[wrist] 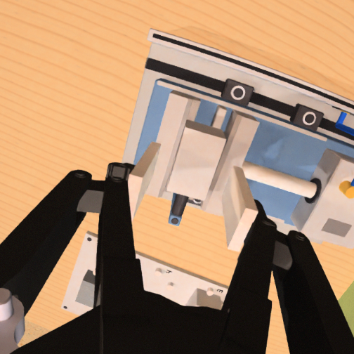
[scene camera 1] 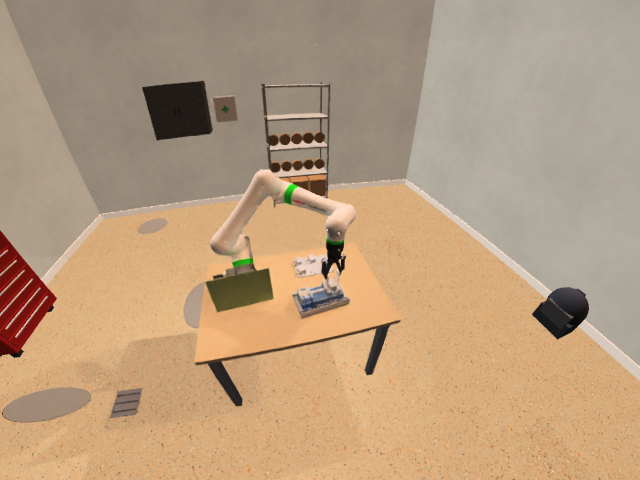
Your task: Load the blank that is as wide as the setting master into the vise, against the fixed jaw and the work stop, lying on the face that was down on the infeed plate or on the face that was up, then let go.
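Where they show: gripper, fingertip midpoint: (scene camera 1: 332, 281); arm's base at its link origin: (scene camera 1: 245, 275).
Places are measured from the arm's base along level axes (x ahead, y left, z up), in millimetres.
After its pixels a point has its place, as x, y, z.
The vise (scene camera 1: 320, 296) @(396, -214, -82) (wrist: 275, 145) has a blue bed. A pale grey block (wrist: 197, 162) lies between its left jaw (wrist: 175, 117) and the right jaw (wrist: 242, 132) on the screw side. I cannot tell whether it touches either jaw. The work stop (wrist: 178, 207), a dark rod with a blue end, is at the block's near end; contact is unclear. My gripper (scene camera 1: 333, 273) @(478, -180, -14) (wrist: 191, 171) is above the vise, its fingers part open, with the block below and between the pads, not gripped. The infeed plate (scene camera 1: 312, 269) @(435, 77, -134) (wrist: 185, 277) is partly hidden by the gripper. Which piece is the setting master is unclear.
Small grey blocks stand on the plate; one (wrist: 206, 298) shows partly behind the gripper. The vise's screw housing (wrist: 327, 200) is at the right in the wrist view. A green panel (scene camera 1: 240, 290) @(-40, -106, -6) stands near the arm's base on the table (scene camera 1: 248, 330) @(-38, -284, -142).
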